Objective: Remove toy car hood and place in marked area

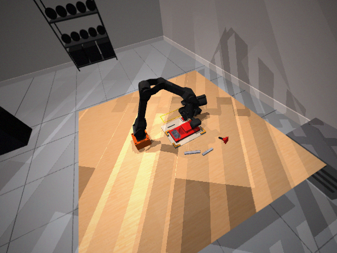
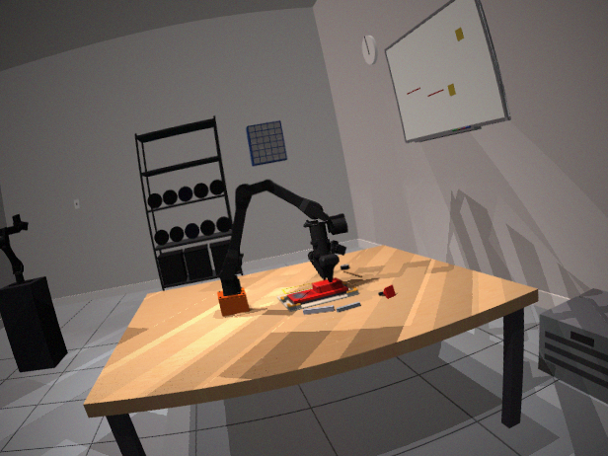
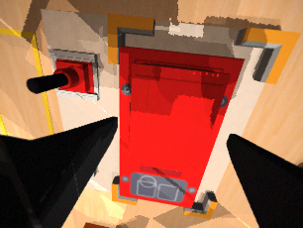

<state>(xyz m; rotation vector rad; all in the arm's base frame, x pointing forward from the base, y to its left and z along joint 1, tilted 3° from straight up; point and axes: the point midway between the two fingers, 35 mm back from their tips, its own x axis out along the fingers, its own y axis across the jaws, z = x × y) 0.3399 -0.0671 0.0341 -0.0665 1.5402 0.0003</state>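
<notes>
Now: gripper tip 2 cm above the hood. Also, from my gripper tip: black wheel (18 cm ahead, 36 cm to the left, 5 cm below).
</notes>
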